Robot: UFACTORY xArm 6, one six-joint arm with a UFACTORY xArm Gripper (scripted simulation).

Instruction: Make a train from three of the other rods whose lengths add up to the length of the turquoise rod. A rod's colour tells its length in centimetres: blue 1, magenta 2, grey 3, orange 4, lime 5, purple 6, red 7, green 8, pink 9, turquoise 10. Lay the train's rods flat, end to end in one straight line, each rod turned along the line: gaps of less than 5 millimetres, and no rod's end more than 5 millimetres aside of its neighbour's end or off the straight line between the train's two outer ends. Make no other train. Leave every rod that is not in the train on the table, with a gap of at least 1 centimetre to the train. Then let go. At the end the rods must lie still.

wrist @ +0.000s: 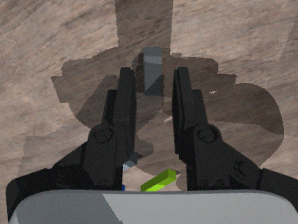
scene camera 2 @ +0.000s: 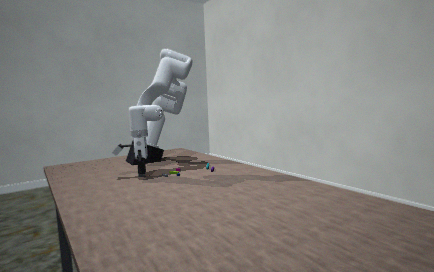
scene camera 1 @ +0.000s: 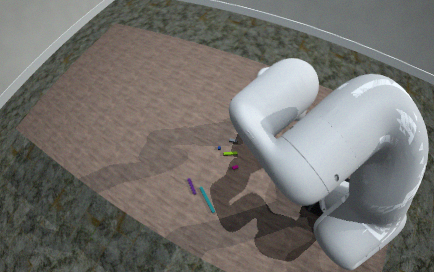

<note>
In view: my gripper (wrist: 154, 86) and a grey rod (wrist: 152, 55).
</note>
